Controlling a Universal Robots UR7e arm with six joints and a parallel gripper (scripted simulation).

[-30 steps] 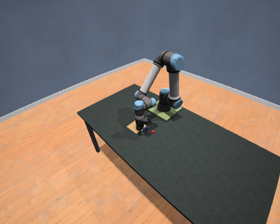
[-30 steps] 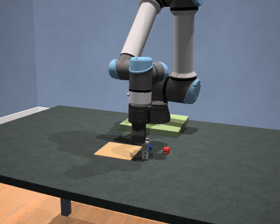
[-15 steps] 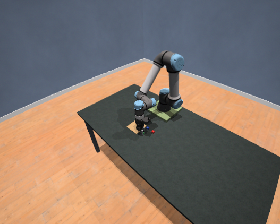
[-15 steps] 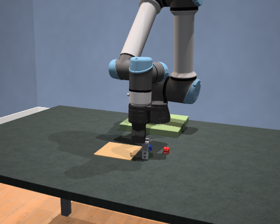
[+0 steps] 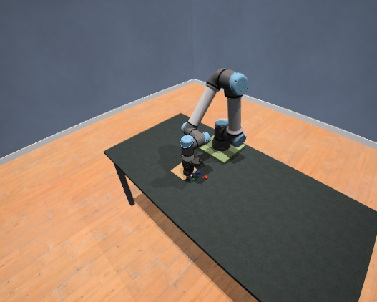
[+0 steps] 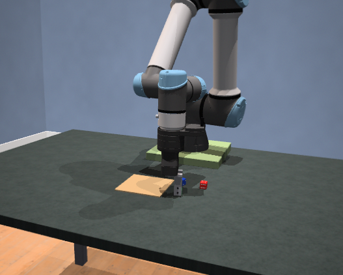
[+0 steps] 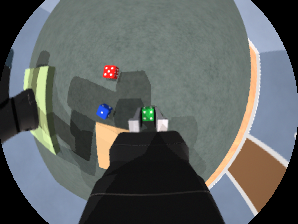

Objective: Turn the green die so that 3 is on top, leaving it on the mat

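Now: hand 110 mm to the left of the tan mat, 20 mm past it and 20 mm above it. Round my hand: red die (80 mm behind, 50 mm to the left, 10 mm below); then green die (10 mm below); then blue die (80 mm behind, 20 mm to the right, 10 mm below).
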